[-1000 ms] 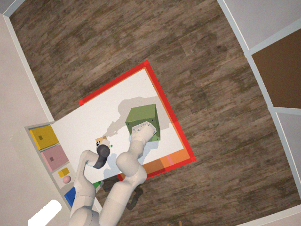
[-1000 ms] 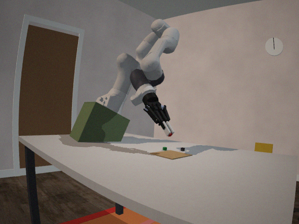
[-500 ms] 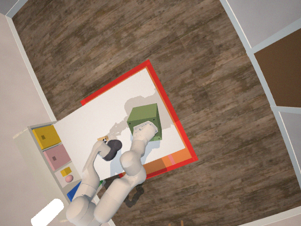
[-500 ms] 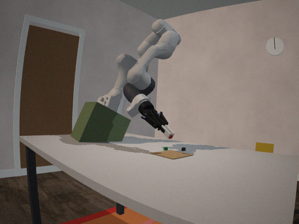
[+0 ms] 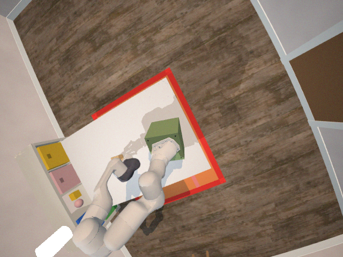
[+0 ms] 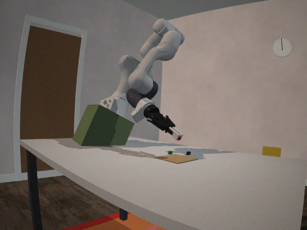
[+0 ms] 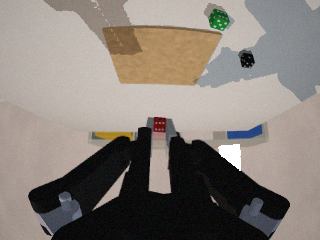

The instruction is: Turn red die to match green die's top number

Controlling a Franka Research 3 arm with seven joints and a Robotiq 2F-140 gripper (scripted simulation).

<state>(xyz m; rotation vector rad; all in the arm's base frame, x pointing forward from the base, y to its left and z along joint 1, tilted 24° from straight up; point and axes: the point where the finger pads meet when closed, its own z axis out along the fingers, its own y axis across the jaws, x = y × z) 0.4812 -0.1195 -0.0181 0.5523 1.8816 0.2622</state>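
Now: hand 110 mm above the tan mat and 20 mm short of it. The rest, counted from my hand: green die: 110 mm below, 80 mm to the left, 60 mm behind; then black die: 120 mm to the left, 110 mm below, 20 mm ahead; then red die: 20 mm below, 20 mm ahead, 10 mm to the right.
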